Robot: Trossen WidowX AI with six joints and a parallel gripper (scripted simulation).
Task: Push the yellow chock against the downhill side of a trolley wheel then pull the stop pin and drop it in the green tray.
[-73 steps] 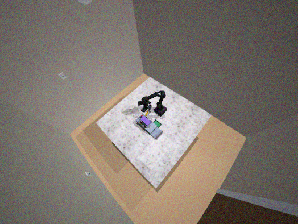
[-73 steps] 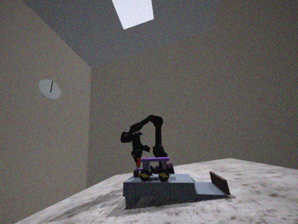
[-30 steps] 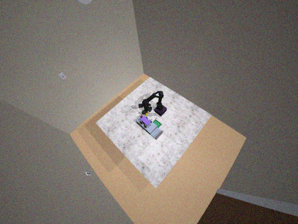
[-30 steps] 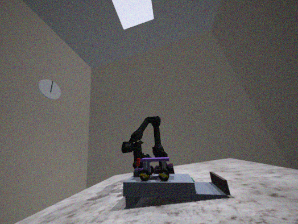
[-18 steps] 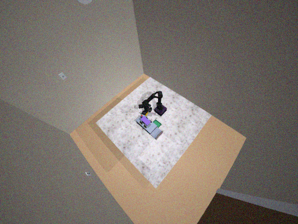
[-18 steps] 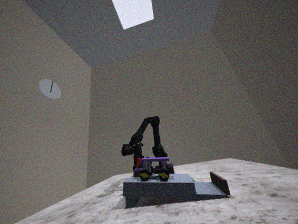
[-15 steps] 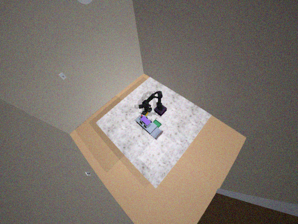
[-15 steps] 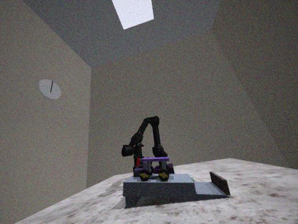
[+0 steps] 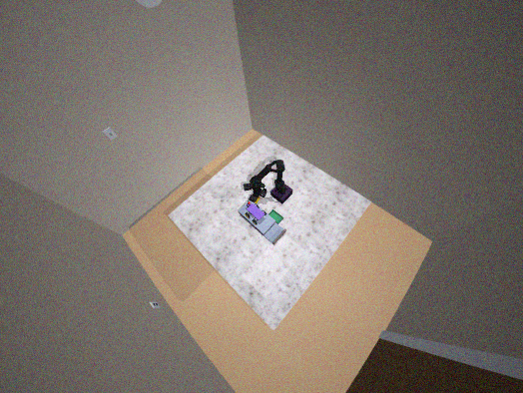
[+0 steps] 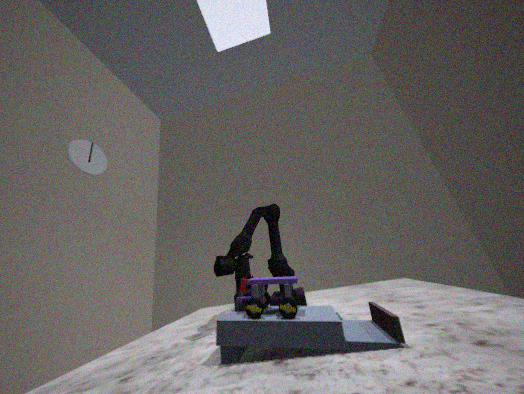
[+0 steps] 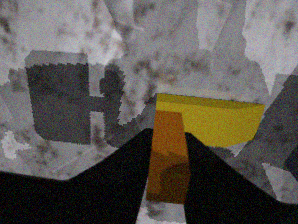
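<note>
My gripper tip is 140 mm short of the red-headed stop pin, 20 mm to the right of it and 100 mm below it. From my gripper tip the other things lie so: purple trolley: 170 mm ahead, 110 mm to the left, 80 mm above; yellow chock: 20 mm ahead, 10 mm to the left, 10 mm below; grey ramp: 170 mm ahead, 120 mm to the left, 20 mm above.
</note>
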